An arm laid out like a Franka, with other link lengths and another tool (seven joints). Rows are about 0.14 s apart.
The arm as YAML. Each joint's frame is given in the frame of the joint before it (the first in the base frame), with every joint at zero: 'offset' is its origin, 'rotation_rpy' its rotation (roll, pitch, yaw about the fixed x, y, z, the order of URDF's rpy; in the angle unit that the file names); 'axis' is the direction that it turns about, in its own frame. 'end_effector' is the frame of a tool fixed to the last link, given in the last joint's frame.
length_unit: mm
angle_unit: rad
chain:
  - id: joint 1
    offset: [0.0, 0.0, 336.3]
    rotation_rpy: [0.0, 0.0, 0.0]
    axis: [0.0, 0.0, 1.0]
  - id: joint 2
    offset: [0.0, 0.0, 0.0]
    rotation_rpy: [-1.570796, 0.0, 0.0]
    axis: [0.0, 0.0, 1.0]
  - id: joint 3
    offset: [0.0, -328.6, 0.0]
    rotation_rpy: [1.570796, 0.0, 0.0]
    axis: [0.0, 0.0, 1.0]
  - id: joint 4
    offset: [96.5, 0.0, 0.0]
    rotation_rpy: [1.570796, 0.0, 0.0]
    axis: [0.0, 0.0, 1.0]
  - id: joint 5
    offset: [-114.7, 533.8, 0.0]
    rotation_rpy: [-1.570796, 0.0, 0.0]
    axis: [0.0, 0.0, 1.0]
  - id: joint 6
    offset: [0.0, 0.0, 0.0]
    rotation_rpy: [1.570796, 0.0, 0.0]
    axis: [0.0, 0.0, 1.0]
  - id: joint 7
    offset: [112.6, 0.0, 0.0]
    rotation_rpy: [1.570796, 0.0, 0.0]
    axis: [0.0, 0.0, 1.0]
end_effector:
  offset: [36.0, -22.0, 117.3]
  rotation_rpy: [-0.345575, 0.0, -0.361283]
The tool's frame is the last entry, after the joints.
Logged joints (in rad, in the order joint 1, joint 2, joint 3, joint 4, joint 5, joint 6, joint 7), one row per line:
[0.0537 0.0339 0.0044 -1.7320 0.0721 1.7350 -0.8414]
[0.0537 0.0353 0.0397 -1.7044 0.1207 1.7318 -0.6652]
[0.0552 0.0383 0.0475 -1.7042 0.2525 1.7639 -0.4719]
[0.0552 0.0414 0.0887 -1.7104 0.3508 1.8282 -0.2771]
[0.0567 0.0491 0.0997 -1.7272 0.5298 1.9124 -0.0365]
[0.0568 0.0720 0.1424 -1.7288 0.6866 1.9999 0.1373]
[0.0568 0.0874 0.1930 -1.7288 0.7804 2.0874 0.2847]
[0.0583 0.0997 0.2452 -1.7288 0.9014 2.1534 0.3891]
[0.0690 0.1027 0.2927 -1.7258 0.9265 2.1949 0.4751]
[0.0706 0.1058 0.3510 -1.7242 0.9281 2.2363 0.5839]
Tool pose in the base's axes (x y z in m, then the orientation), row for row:
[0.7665 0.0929 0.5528 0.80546 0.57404 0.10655 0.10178]
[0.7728 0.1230 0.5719 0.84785 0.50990 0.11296 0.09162]
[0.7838 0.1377 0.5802 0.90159 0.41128 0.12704 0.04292]
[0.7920 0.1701 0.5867 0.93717 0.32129 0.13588 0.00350]
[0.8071 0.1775 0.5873 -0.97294 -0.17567 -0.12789 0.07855]
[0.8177 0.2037 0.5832 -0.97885 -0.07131 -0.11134 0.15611]
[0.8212 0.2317 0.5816 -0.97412 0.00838 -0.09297 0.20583]
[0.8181 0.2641 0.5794 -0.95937 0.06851 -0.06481 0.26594]
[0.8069 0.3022 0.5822 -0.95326 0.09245 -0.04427 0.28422]
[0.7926 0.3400 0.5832 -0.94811 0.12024 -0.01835 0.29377]
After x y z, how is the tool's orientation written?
As a quaternion, x y z w.
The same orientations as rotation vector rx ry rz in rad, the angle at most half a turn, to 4 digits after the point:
[2.3785 1.6951 0.3146]
[2.5186 1.5147 0.3356]
[2.7576 1.2579 0.3886]
[2.9377 1.0071 0.4259]
[-2.9126 -0.5259 -0.3828]
[-2.8026 -0.2042 -0.3188]
[-2.7145 0.0234 -0.2591]
[-2.5907 0.1850 -0.1750]
[-2.5505 0.2474 -0.1184]
[-2.5246 0.3202 -0.0489]

